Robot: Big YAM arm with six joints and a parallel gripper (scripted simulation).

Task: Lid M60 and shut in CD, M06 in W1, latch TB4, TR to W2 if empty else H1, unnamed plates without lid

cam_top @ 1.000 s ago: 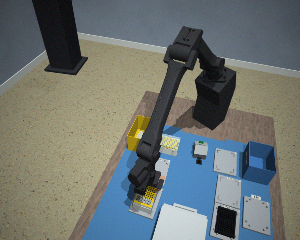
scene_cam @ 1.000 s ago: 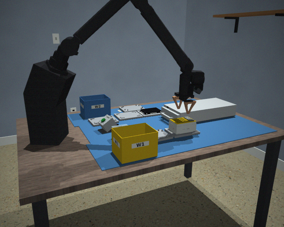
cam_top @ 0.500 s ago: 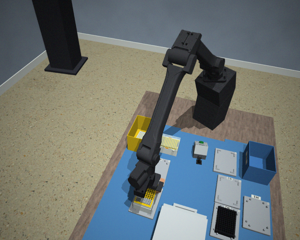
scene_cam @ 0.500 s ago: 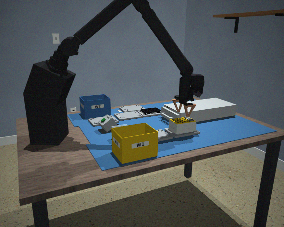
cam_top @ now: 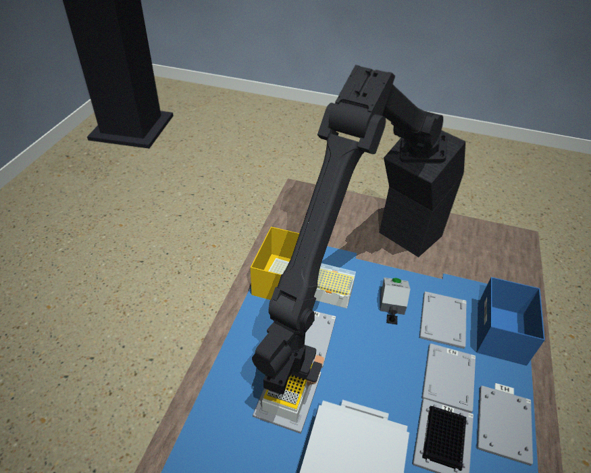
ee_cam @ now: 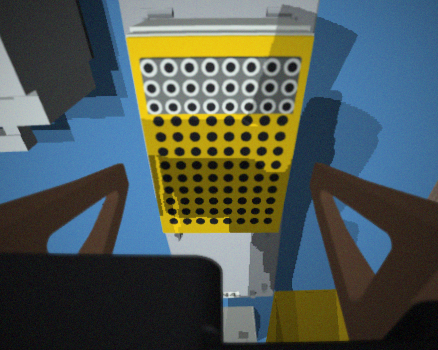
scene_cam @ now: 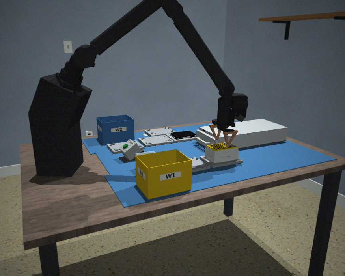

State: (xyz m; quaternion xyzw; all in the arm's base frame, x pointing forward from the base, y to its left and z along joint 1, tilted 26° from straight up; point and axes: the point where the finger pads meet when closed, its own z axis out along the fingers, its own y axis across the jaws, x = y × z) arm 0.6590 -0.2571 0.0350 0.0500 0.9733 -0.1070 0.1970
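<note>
The tip rack TR is 4 cm below my hand, 1 cm to the right of it and 1 cm behind it. The rest, counted from my hand: nest N2: 9 cm below; nest N4: 18 cm behind, 9 cm below, 2 cm to the left; clear plate lid: 17 cm to the left, 13 cm ahead, 7 cm below.
</note>
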